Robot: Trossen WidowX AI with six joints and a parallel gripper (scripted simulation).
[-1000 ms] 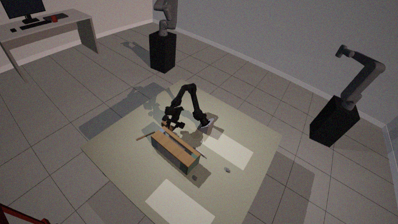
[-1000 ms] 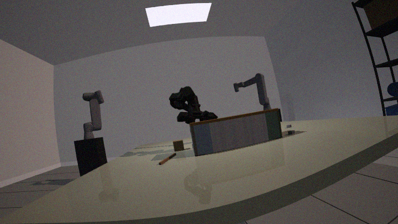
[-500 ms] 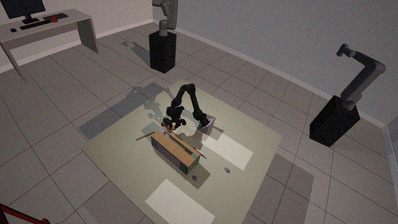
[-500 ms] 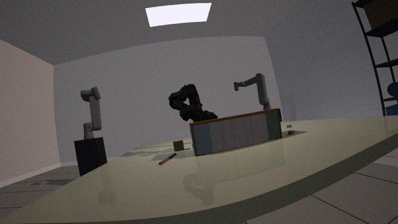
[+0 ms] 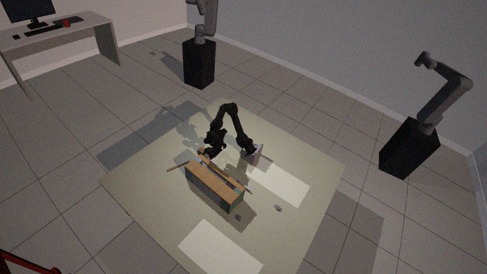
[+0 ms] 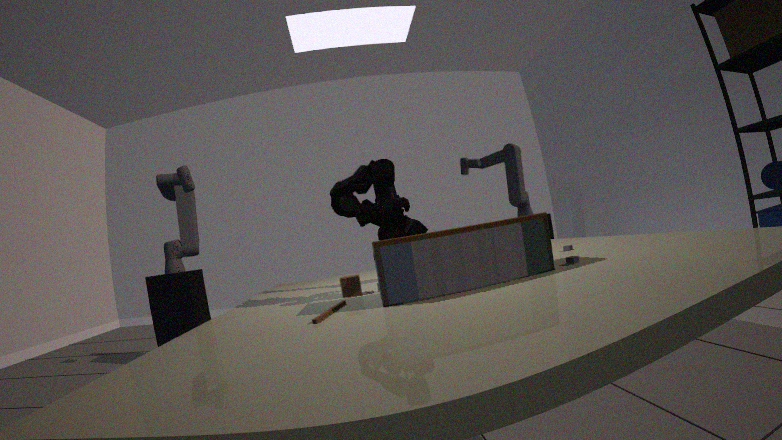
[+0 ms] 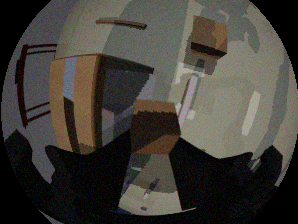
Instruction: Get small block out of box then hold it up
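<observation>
My gripper tip is 1 cm past the brown block, 1 cm to the left of it and 1 cm below it. Round my gripper tip: long box 10 cm ahead, 11 cm to the left, 3 cm below; then thin wooden stick 13 cm ahead, 20 cm to the right, 9 cm below.
</observation>
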